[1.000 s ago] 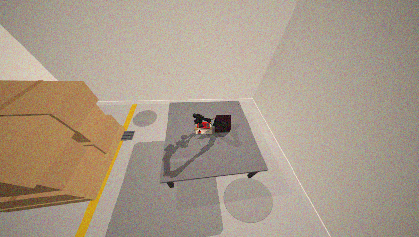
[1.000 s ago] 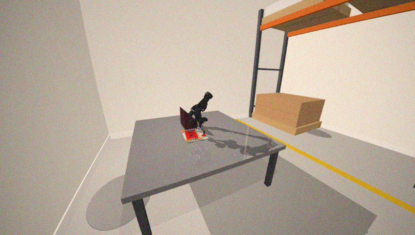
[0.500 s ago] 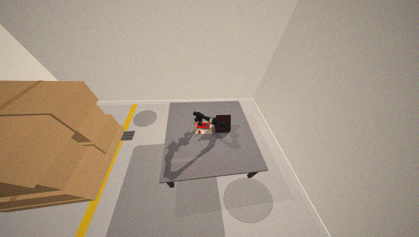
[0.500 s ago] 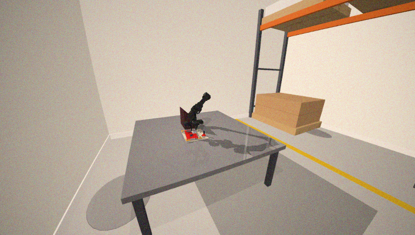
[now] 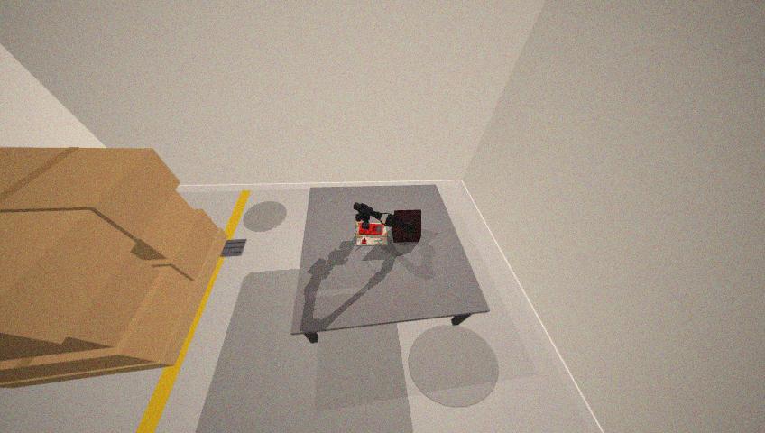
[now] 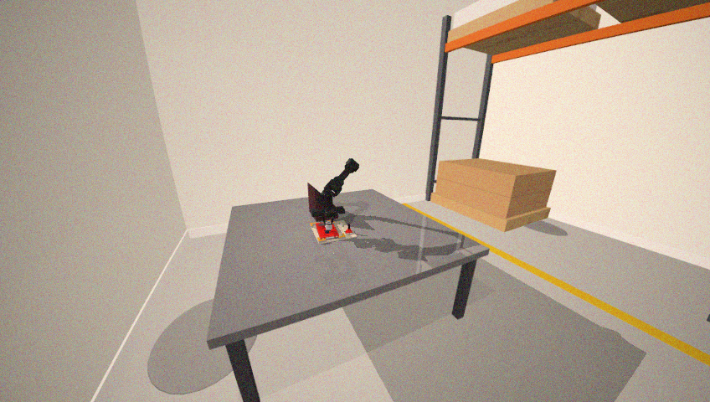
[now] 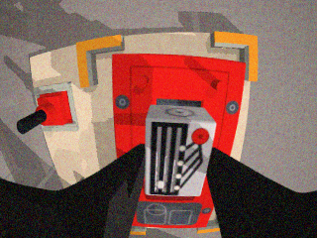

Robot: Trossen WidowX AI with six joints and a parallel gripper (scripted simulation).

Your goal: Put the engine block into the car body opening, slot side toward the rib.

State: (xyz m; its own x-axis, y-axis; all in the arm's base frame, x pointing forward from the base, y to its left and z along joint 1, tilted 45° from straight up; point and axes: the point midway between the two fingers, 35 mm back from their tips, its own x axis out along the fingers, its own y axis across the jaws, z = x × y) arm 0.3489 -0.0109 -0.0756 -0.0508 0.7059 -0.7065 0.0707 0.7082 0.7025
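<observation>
The engine block is 1 cm below my gripper tip.
</observation>
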